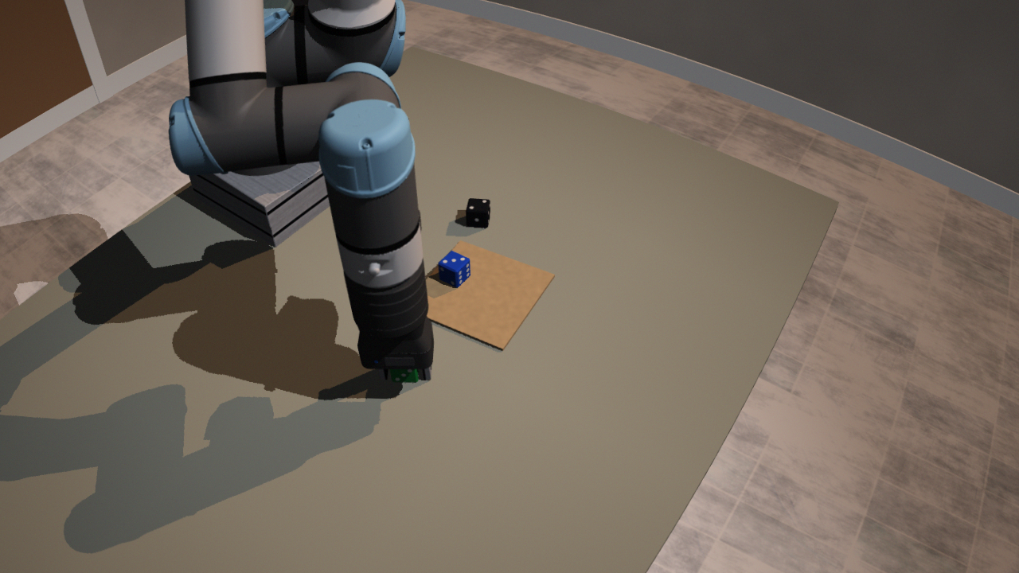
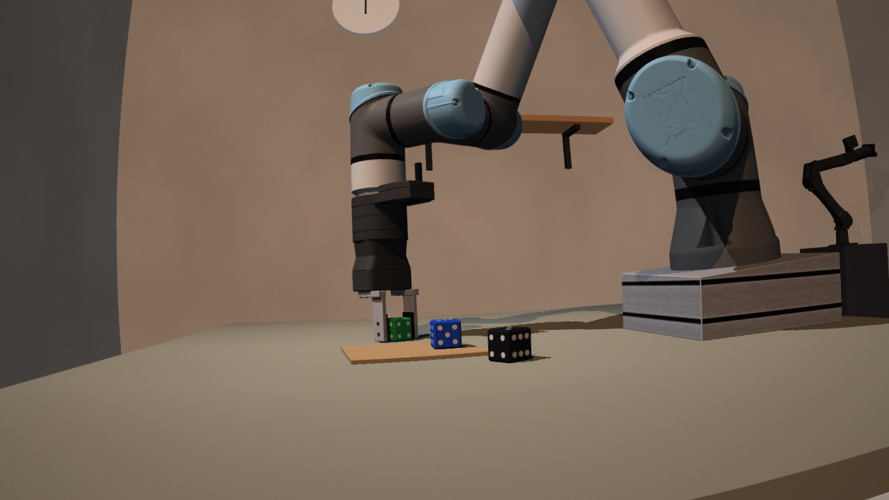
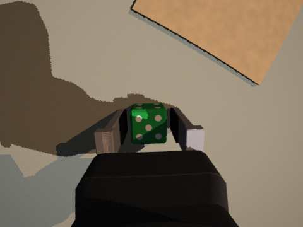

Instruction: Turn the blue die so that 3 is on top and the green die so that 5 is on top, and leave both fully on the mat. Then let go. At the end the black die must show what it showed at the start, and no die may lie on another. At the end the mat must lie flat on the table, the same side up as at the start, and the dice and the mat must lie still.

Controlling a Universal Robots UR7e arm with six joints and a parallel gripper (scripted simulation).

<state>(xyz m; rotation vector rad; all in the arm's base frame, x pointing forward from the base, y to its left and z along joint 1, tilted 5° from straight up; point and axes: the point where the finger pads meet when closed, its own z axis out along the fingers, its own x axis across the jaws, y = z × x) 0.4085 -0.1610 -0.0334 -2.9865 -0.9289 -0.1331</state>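
My hand is right at the green die. From my hand the other things lie so: brown mat (15 cm to the left, 2 cm below); black die (27 cm to the left, 9 cm behind); blue die (15 cm to the left, 4 cm behind).
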